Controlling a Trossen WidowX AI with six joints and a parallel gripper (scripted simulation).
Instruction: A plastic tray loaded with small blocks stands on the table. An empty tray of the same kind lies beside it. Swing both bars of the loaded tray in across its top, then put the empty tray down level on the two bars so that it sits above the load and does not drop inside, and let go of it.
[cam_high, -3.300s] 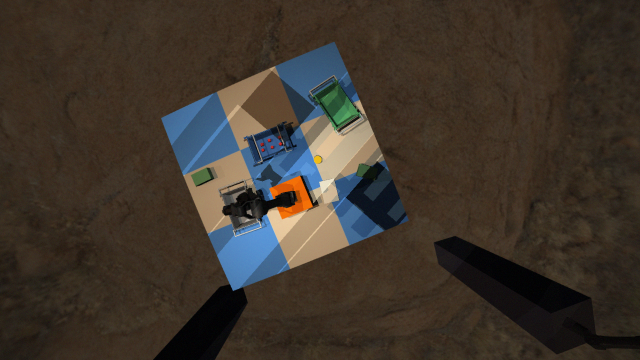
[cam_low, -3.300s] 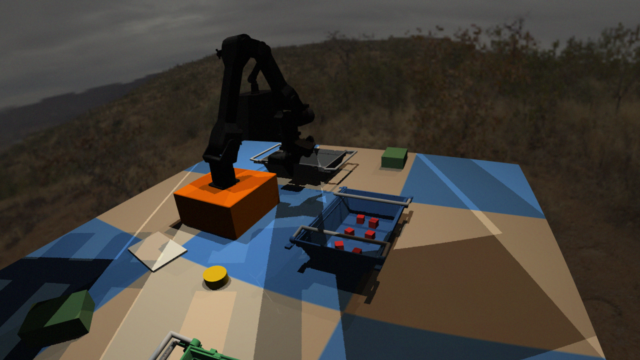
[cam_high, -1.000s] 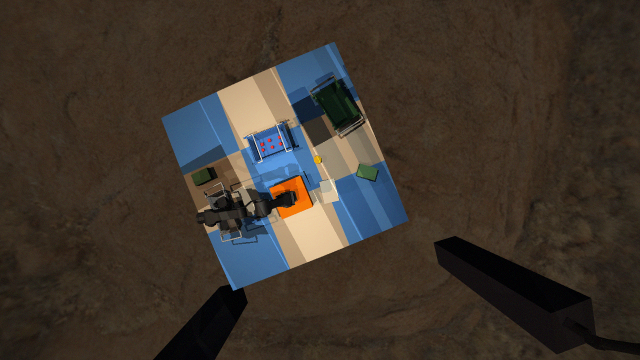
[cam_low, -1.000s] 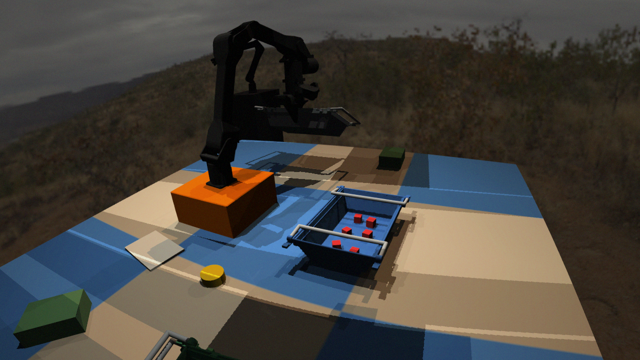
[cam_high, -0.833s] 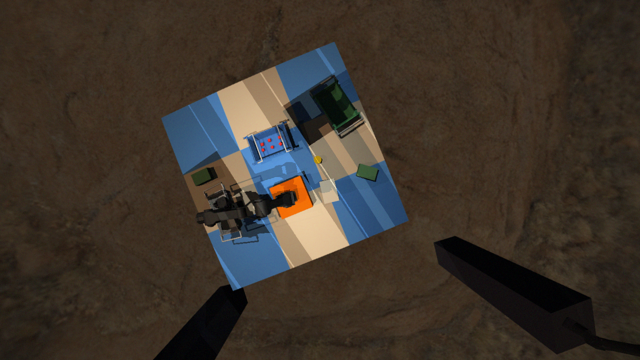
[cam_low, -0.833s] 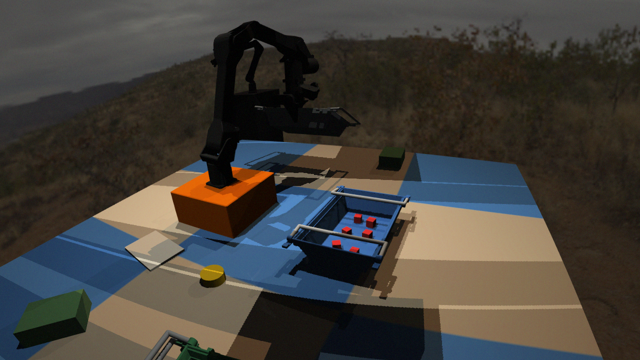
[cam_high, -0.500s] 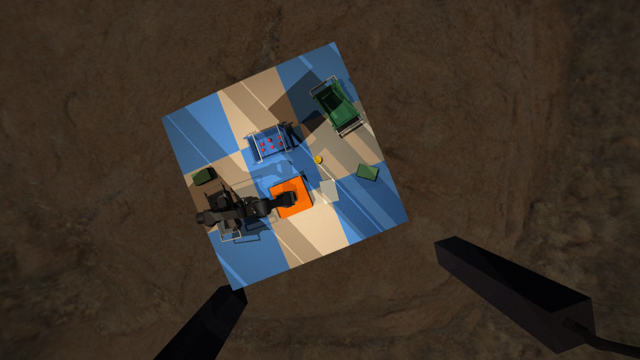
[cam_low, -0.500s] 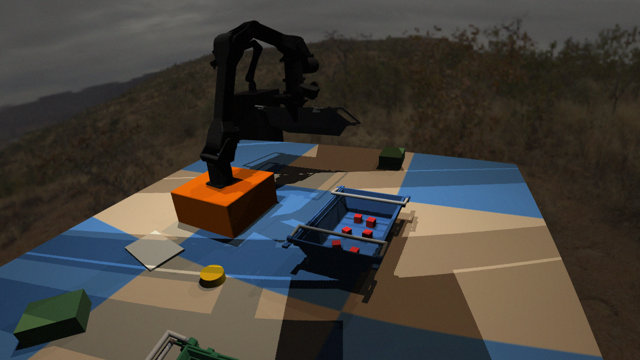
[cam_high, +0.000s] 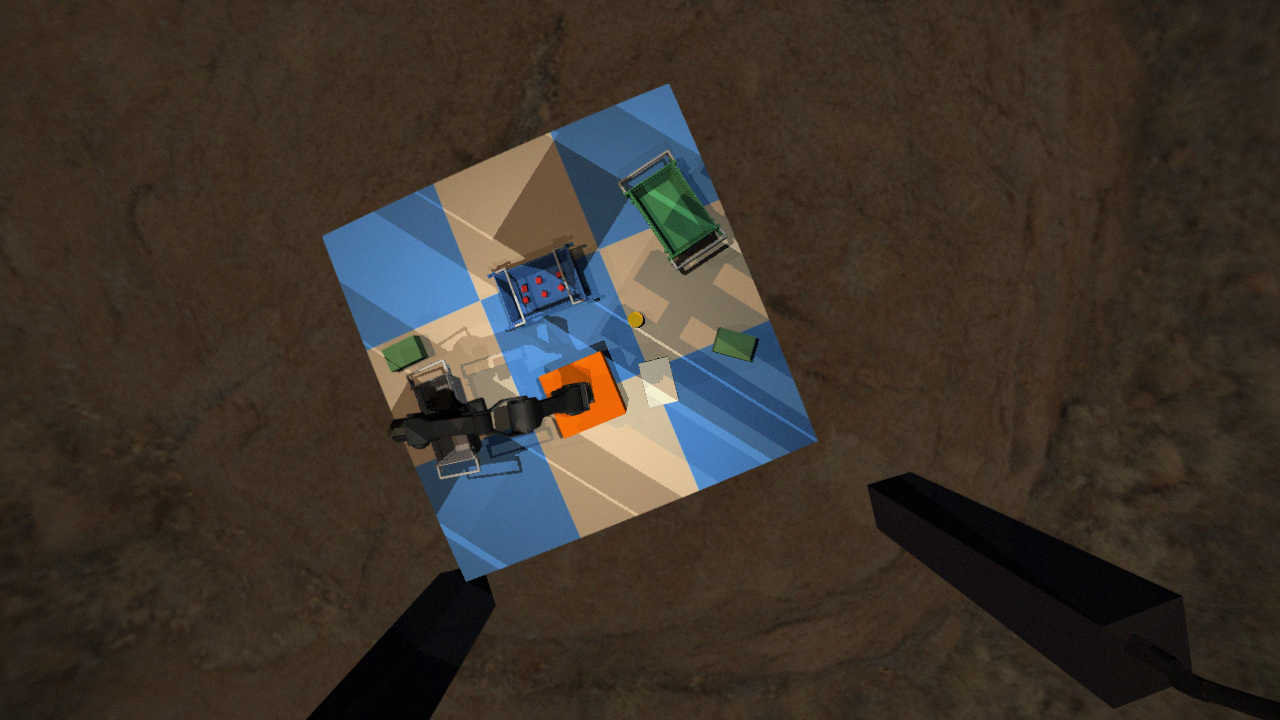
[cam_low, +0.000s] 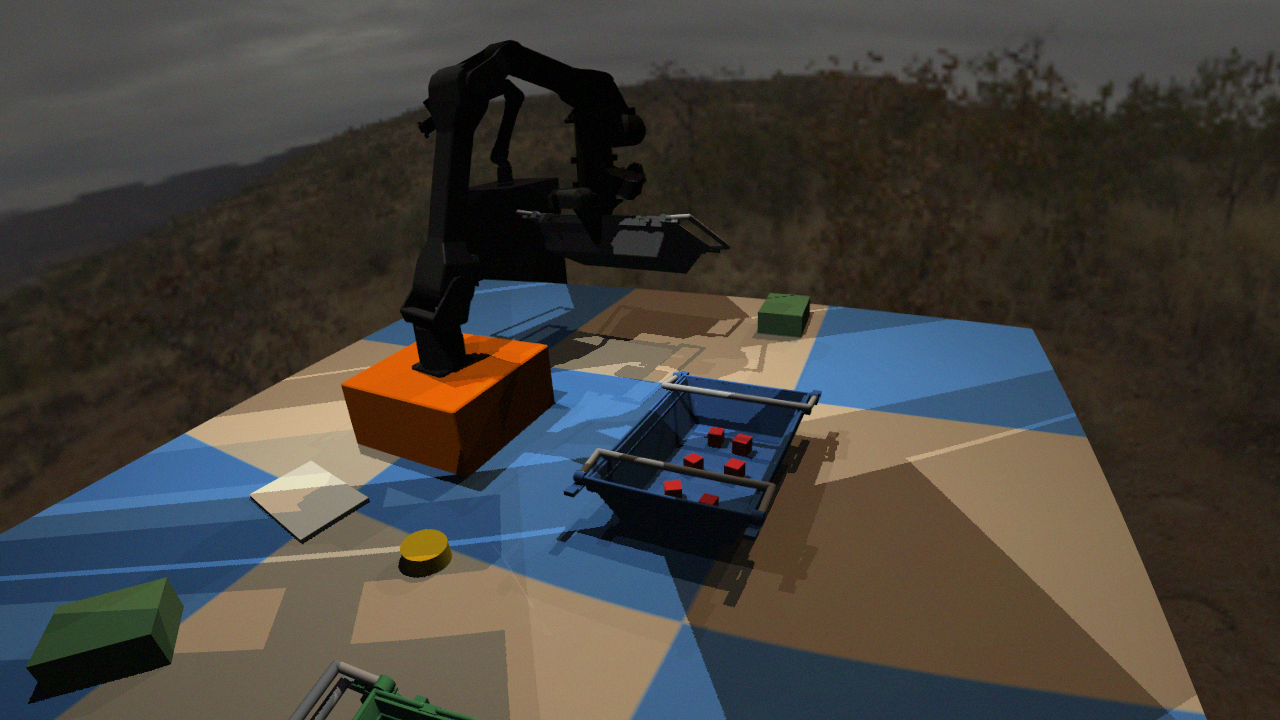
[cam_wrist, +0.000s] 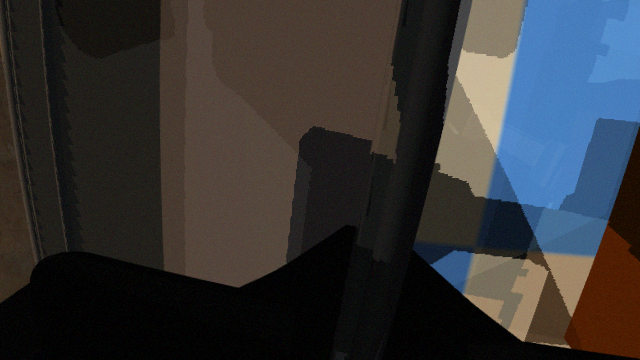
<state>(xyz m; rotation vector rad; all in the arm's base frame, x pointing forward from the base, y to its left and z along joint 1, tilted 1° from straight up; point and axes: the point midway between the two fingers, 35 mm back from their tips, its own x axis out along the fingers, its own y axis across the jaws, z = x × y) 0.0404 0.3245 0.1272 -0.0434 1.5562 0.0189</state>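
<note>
Right now my gripper tip is 8 cm to the right of the dark plastic tray. The rest, counted from my gripper tip: yellow disc: 14 cm ahead, 54 cm to the right, 17 cm below; then pale flat square: 8 cm behind, 56 cm to the right, 18 cm below.
</note>
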